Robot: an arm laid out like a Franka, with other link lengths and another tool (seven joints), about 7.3 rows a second.
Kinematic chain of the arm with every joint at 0, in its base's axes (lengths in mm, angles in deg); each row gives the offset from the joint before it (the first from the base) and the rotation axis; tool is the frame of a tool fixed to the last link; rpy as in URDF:
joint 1: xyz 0 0 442.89 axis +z
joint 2: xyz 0 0 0 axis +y
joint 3: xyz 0 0 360.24 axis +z
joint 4: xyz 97.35 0 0 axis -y
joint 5: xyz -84.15 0 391.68 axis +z
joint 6: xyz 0 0 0 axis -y
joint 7: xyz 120.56 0 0 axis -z
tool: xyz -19 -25 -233.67 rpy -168.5 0 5.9
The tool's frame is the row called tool.
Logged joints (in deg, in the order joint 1, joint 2, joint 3, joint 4, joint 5, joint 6, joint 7), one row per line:
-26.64 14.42 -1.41 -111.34 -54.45 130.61 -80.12
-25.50 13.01 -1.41 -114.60 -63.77 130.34 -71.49
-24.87 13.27 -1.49 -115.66 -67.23 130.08 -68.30
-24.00 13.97 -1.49 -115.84 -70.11 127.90 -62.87
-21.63 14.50 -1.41 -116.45 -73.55 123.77 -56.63
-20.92 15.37 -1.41 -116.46 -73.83 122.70 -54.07
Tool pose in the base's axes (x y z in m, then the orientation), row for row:
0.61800 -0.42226 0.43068 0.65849 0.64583 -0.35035 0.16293
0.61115 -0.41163 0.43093 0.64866 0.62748 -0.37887 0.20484
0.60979 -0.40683 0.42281 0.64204 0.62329 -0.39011 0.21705
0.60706 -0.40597 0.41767 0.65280 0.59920 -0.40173 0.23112
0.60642 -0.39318 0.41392 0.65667 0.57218 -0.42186 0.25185
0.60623 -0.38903 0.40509 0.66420 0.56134 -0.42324 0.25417
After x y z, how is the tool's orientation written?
As a quaternion, x y z w.
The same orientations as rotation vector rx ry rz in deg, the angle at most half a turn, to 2 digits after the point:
107.62 105.55 -57.26
103.62 100.24 -60.52
101.90 98.92 -61.92
102.84 94.40 -63.29
102.34 89.17 -65.75
103.39 87.38 -65.88

